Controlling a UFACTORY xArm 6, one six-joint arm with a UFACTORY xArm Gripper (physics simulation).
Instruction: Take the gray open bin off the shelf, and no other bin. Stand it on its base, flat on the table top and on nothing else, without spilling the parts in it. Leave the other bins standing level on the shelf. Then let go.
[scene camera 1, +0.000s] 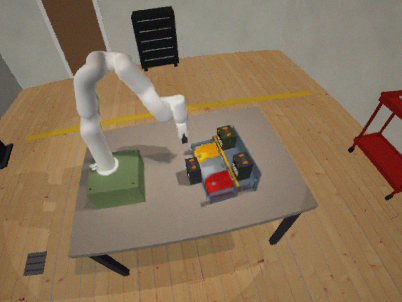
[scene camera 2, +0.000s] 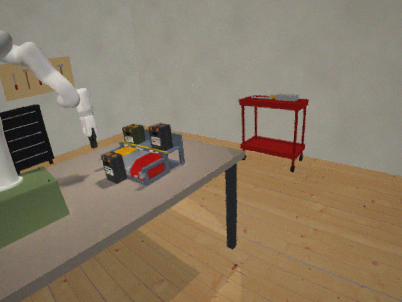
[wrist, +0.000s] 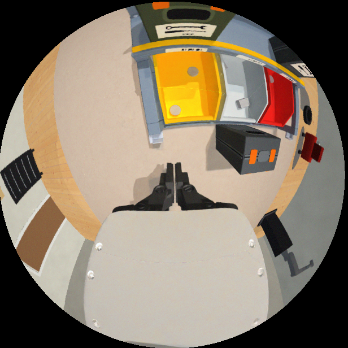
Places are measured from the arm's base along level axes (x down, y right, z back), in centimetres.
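Pixels of known places: gripper, fingertip midpoint: (scene camera 1: 185, 142) (scene camera 2: 94, 147); arm's base, link origin: (scene camera 1: 107, 166) (scene camera 2: 7, 184).
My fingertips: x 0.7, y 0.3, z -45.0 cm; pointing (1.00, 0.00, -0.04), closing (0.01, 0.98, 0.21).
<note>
Ahead of a thing's pixels: the offset from my fingertips to its top centre. "spot": to the spot under its first point. Level surfaces: height alone.
The gray open bin {dy +16.7, dx +6.6, dz -11.6 cm} (scene camera 1: 215, 165) (wrist: 240, 80) sits on the blue-gray shelf {spot: dy +37.0, dx +6.7, dz -24.9 cm} (scene camera 2: 180, 150) (wrist: 146, 97), between the yellow bin {dy +5.6, dx +6.6, dz -13.1 cm} (scene camera 1: 206, 151) (scene camera 2: 125, 150) (wrist: 190, 90) and the red bin {dy +27.9, dx +6.6, dz -10.4 cm} (scene camera 1: 220, 184) (scene camera 2: 146, 162) (wrist: 280, 100). A small gray part (wrist: 242, 103) lies in it. The other two bins stand in their places on the shelf. My gripper (scene camera 1: 184, 140) (scene camera 2: 93, 145) (wrist: 174, 172) is shut and empty, above the table top {dx +14.7 cm} (scene camera 1: 165, 215) (scene camera 2: 100, 210), apart from the bins and off the yellow bin's side of the shelf.
A dark case {dy +15.1, dx +1.5, dz +1.3 cm} (scene camera 1: 193, 171) (scene camera 2: 113, 167) (wrist: 250, 145) stands on the table in front of the gray bin. A green case {dy +6.7, dx -5.2, dz -23.0 cm} (scene camera 1: 226, 136) (scene camera 2: 133, 134) (wrist: 185, 25) and another dark case {dy +29.6, dx -7.7, dz -19.7 cm} (scene camera 1: 243, 165) (scene camera 2: 160, 136) stand on the shelf's upper deck. The arm's green base (scene camera 1: 117, 182) is opposite.
</note>
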